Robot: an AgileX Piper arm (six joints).
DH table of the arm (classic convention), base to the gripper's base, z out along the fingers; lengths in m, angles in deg. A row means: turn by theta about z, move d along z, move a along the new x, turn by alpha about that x. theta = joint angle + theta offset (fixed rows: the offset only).
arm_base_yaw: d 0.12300  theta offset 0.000  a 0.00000  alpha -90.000
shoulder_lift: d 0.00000  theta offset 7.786  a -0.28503  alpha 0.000
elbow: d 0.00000  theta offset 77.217  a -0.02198  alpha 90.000
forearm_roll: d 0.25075  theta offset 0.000  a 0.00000  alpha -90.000
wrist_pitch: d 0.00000  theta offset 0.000  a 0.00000  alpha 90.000
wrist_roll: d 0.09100  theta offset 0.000  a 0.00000  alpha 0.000
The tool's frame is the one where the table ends.
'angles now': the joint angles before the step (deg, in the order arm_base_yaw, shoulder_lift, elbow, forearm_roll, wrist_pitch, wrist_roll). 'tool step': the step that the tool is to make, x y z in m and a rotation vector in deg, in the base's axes. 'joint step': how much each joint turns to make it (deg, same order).
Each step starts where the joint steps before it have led.
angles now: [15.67 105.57 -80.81 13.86 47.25 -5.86]
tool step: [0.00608 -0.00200 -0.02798 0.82 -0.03 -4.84]
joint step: [-0.25 2.44 3.12 -0.05 -6.58 3.51]
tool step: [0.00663 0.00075 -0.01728 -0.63 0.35 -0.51]
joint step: [0.00 2.60 0.07 -0.42 -2.27 0.25]
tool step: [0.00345 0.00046 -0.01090 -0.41 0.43 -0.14]
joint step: [0.00 1.63 0.00 -0.18 -1.14 0.00]
